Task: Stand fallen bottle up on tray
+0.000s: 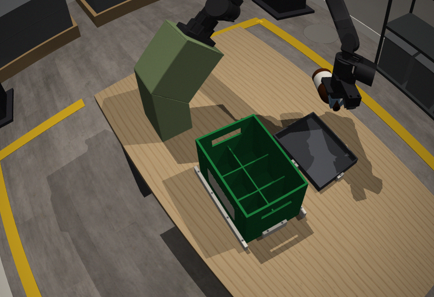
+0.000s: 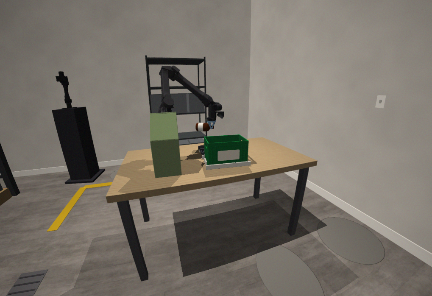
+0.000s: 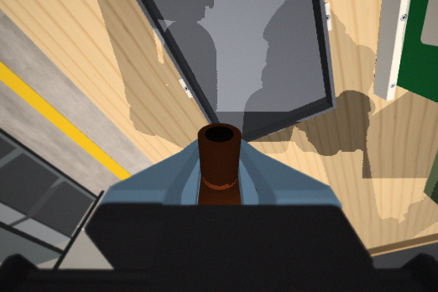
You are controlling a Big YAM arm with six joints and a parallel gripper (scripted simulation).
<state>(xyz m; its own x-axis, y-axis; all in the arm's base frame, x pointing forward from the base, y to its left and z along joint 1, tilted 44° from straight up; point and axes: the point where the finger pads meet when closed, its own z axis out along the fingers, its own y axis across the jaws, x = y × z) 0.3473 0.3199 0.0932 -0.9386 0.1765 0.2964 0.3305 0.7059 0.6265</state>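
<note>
Now: the brown bottle 5 cm behind my hand and 2 cm to the left of it. Round my hand: dark grey tray: 1 cm ahead, 5 cm to the right, 18 cm below; then green crate: 5 cm ahead, 33 cm to the right, 11 cm below.
</note>
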